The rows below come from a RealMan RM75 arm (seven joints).
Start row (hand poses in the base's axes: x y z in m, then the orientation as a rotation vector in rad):
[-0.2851 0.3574 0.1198 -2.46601 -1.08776 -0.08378]
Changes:
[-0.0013 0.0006 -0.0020 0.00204 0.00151 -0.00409]
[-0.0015 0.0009 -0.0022 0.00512 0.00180 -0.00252]
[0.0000 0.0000 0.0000 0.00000 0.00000 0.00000]
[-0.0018 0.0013 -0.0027 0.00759 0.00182 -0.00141]
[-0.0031 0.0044 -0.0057 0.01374 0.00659 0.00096]
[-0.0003 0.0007 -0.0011 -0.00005 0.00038 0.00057]
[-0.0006 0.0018 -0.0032 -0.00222 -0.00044 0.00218]
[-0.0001 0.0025 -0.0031 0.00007 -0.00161 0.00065]
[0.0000 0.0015 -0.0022 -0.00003 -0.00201 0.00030]
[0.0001 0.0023 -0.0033 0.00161 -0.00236 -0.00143]
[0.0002 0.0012 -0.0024 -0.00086 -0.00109 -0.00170]
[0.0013 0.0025 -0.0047 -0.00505 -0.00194 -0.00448]
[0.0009 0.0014 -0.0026 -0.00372 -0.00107 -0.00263]
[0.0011 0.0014 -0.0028 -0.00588 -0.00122 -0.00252]
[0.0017 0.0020 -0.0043 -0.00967 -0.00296 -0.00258]
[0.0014 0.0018 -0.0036 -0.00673 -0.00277 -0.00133]
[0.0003 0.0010 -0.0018 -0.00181 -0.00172 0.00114]
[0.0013 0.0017 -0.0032 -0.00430 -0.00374 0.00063]
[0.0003 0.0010 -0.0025 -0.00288 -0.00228 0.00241]
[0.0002 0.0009 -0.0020 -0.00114 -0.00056 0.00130]
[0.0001 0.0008 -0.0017 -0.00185 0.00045 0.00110]
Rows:
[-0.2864 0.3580 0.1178 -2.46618 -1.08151 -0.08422]
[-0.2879 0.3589 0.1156 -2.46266 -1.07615 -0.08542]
[-0.2879 0.3589 0.1156 -2.46266 -1.07615 -0.08542]
[-0.2897 0.3602 0.1129 -2.45632 -1.07142 -0.08753]
[-0.2928 0.3646 0.1072 -2.44220 -1.06575 -0.08616]
[-0.2931 0.3653 0.1061 -2.44185 -1.06629 -0.08548]
[-0.2937 0.3671 0.1029 -2.44271 -1.06977 -0.08417]
[-0.2938 0.3696 0.0998 -2.44262 -1.07123 -0.08598]
[-0.2938 0.3711 0.0976 -2.44289 -1.07247 -0.08834]
[-0.2937 0.3734 0.0943 -2.44274 -1.07128 -0.09253]
[-0.2935 0.3746 0.0919 -2.44467 -1.06994 -0.09398]
[-0.2922 0.3771 0.0872 -2.45205 -1.06683 -0.09522]
[-0.2913 0.3785 0.0846 -2.45704 -1.06519 -0.09548]
[-0.2902 0.3799 0.0818 -2.46392 -1.06438 -0.09479]
[-0.2885 0.3819 0.0775 -2.47457 -1.06534 -0.09434]
[-0.2871 0.3837 0.0739 -2.48187 -1.06686 -0.09477]
[-0.2868 0.3847 0.0721 -2.48320 -1.06951 -0.09565]
[-0.2855 0.3864 0.0689 -2.48744 -1.07312 -0.09794]
[-0.2852 0.3874 0.0664 -2.48912 -1.07790 -0.09860]
[-0.2850 0.3883 0.0644 -2.48952 -1.08008 -0.09833]
[-0.2849 0.3891 0.0627 -2.49045 -1.08182 -0.09648]

